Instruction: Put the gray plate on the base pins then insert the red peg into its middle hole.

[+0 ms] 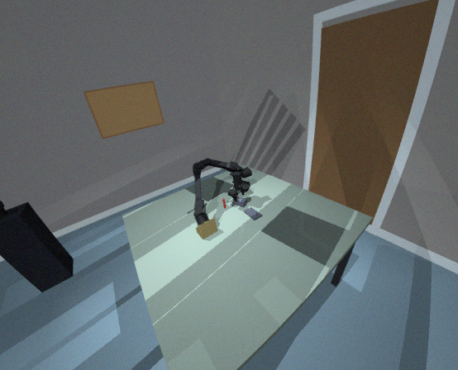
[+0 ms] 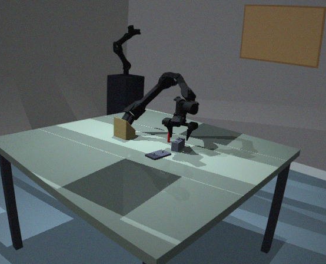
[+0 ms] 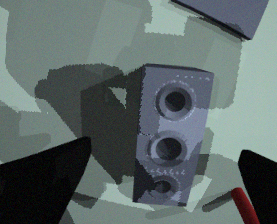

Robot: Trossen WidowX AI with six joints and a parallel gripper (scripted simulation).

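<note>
Now: the gray plate 20 mm below my gripper tip. From my gripper tip the other things lie so: red peg: 110 mm behind, 60 mm to the left, 20 mm below; base: 20 mm behind, 150 mm to the right, 50 mm below.
</note>
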